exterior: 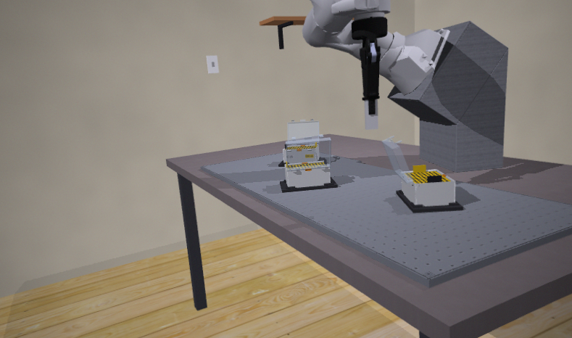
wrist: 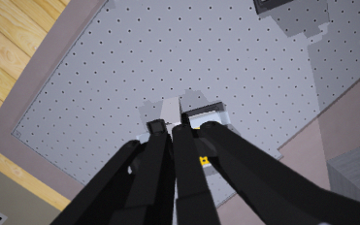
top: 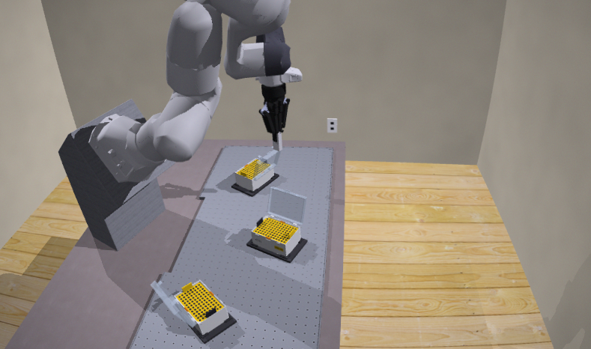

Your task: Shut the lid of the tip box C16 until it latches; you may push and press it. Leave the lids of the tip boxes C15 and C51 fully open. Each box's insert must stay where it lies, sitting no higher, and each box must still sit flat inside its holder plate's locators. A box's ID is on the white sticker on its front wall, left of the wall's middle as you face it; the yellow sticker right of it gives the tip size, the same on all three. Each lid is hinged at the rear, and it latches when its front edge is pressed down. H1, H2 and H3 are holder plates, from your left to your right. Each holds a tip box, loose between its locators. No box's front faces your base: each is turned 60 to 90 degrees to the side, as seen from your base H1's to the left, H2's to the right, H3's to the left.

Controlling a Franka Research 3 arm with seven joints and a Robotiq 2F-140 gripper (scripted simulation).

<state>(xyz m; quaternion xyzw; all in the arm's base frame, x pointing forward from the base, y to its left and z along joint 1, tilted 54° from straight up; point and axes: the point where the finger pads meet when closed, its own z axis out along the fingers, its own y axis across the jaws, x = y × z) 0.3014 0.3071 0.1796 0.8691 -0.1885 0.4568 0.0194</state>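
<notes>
The tip box lies 90 mm behind my hand, 60 mm to the left of it and 140 mm below it.
</notes>
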